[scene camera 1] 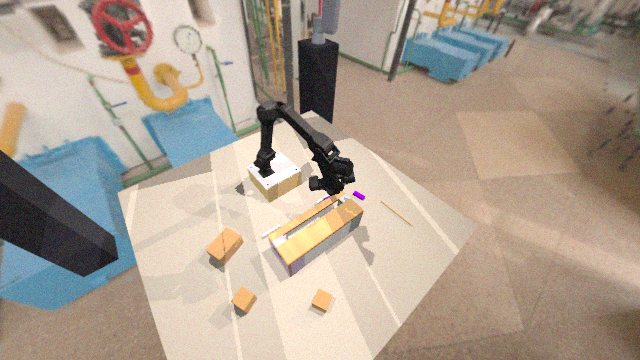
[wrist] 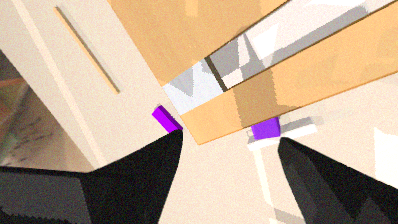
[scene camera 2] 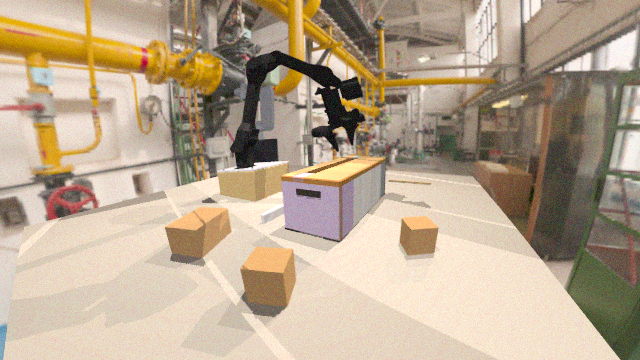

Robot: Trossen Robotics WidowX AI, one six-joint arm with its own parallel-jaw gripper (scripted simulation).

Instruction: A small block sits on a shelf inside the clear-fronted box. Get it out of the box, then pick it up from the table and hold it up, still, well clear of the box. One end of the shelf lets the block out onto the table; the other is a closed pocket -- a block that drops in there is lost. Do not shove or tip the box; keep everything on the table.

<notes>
In view: the gripper [scene camera 2: 345, 148].
The gripper is seen too in the wrist view [wrist: 229, 139].
</notes>
